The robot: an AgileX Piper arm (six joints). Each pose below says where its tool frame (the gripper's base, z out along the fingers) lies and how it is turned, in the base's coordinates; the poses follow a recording.
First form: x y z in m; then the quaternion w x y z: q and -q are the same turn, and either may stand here.
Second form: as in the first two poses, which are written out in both.
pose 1, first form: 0.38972 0.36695 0.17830 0.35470 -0.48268 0.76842 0.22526
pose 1, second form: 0.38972 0.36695 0.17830 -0.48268 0.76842 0.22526 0.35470
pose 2, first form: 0.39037 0.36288 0.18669 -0.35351 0.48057 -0.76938 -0.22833
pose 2, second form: 0.39037 0.36288 0.18669 -0.48057 0.76938 0.22833 0.35351
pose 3, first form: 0.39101 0.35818 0.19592 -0.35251 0.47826 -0.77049 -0.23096
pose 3, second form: 0.39101 0.35818 0.19592 -0.47826 0.77049 0.23096 0.35251
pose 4, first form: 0.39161 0.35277 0.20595 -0.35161 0.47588 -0.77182 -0.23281
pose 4, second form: 0.39161 0.35277 0.20595 -0.47588 0.77182 0.23281 0.35161
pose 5, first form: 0.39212 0.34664 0.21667 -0.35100 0.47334 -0.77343 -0.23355
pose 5, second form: 0.39212 0.34664 0.21667 -0.47334 0.77343 0.23355 0.35100
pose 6, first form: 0.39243 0.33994 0.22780 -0.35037 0.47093 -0.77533 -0.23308
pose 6, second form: 0.39243 0.33994 0.22780 -0.47093 0.77533 0.23308 0.35037
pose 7, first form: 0.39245 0.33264 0.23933 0.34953 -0.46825 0.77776 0.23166
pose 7, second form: 0.39245 0.33264 0.23933 -0.46825 0.77776 0.23166 0.34953
